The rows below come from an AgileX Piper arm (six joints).
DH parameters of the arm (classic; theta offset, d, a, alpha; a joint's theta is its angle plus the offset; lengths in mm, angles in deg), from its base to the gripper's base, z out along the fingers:
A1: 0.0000 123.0 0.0 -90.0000
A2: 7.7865 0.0 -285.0 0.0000
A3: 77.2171 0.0 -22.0 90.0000
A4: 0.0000 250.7 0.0 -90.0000
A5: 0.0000 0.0 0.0 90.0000
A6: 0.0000 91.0 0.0 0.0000
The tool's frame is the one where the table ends.
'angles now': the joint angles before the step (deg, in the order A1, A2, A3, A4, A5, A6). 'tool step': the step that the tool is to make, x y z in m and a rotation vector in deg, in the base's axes. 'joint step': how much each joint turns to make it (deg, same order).
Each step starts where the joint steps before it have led.
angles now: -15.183, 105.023, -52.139, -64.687, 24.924, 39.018
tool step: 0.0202, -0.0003, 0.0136, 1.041, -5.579, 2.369
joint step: 0.001, 0.398, -3.893, -0.001, -3.781, 0.002
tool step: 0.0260, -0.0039, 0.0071, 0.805, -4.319, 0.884
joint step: -0.008, 2.868, -5.839, 0.667, -2.187, 0.132
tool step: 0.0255, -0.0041, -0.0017, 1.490, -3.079, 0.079
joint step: 0.011, 4.132, -5.920, 1.575, -1.706, 0.091
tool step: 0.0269, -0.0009, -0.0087, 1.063, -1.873, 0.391
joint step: 0.620, 5.149, -6.294, 1.381, -0.866, -0.068
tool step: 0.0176, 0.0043, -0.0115, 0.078, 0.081, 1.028
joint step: 1.091, 3.911, -4.024, 0.681, 0.115, -0.624
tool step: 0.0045, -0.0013, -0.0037, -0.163, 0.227, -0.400
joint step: 0.064, 1.252, -1.362, 0.152, 0.575, -0.031
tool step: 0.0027, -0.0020, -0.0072, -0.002, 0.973, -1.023
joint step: 0.000, 1.483, -1.087, 0.474, 1.091, -0.017
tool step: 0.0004, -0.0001, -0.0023, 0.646, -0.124, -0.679
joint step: -0.009, 0.349, -0.123, 0.244, -0.004, 0.724
